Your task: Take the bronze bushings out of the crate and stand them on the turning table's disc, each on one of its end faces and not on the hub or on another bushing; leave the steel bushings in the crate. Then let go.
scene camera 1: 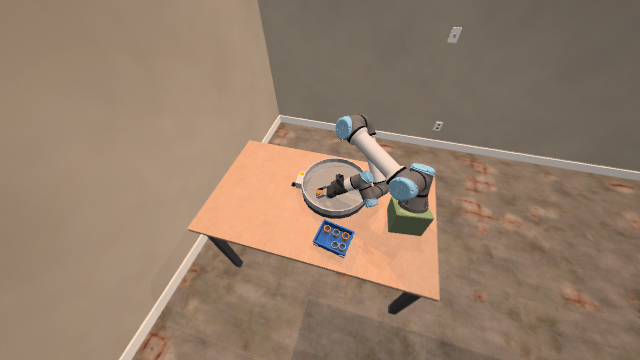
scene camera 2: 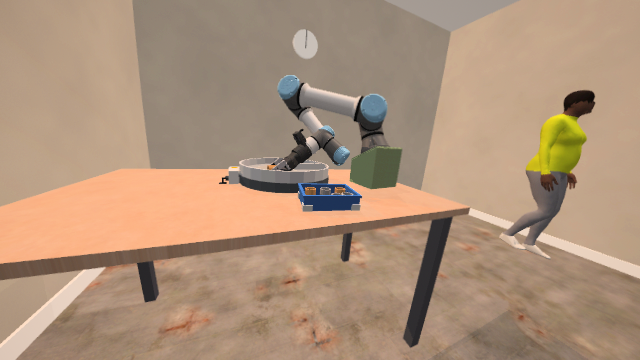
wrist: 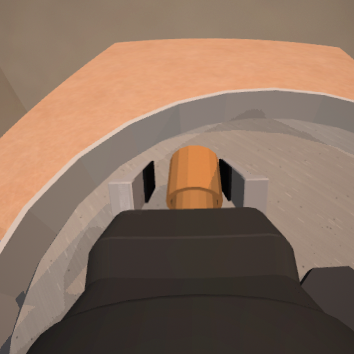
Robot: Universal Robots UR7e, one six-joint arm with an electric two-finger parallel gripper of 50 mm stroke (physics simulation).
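Frame: origin at the arm's base, x ahead, y left, z up, level; centimetres.
Seen in the pictures: gripper, fingertip midpoint: [scene camera 1: 317, 193] [wrist: 186, 172]; arm's base at its link origin: [scene camera 1: 412, 205] [scene camera 2: 375, 153].
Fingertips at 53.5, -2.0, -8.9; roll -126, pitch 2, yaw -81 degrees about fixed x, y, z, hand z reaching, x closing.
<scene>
Offsets run from my fingertips to a thing's middle, as dx, dy, dz. "spot": to the spot under its first point.
My gripper [scene camera 1: 321, 192] [scene camera 2: 275, 167] [wrist: 186, 172] is open and slanted down inside the turning table's rim. A bronze bushing {-0.9, -0.7, +0.1} [scene camera 1: 319, 192] [scene camera 2: 271, 167] [wrist: 194, 172] is between its spread fingers, with a gap visible at the left finger. In the wrist view its open end faces the gripper; it looks laid over on its side on the disc {-9.0, -10.2, -1.8} [scene camera 1: 320, 175] [wrist: 300, 200], not upright. The blue crate {-15.1, +24.1, -4.5} [scene camera 1: 317, 239] [scene camera 2: 330, 204] holds two bronze bushings {-10.5, +20.0, -4.6} [scene camera 1: 327, 229] {-21.3, +22.0, -4.6} [scene camera 1: 345, 236] [scene camera 2: 310, 191] and three steel bushings {-15.8, +21.2, -4.6} [scene camera 1: 336, 233] {-16.6, +28.3, -4.6} [scene camera 1: 335, 244] {-20.5, +28.3, -4.6} [scene camera 1: 342, 246]. The hub is not visible.
The raised rim [scene camera 1: 335, 215] [scene camera 2: 280, 175] [wrist: 200, 107] surrounds the disc close to the fingers. A small white box {spot: +14.1, -10.0, -1.3} [scene camera 1: 300, 178] [scene camera 2: 233, 174] sits against its left side. The green block [scene camera 1: 409, 222] [scene camera 2: 376, 167] carries the arm. A person [scene camera 2: 557, 145] is at the right, away from the table.
</scene>
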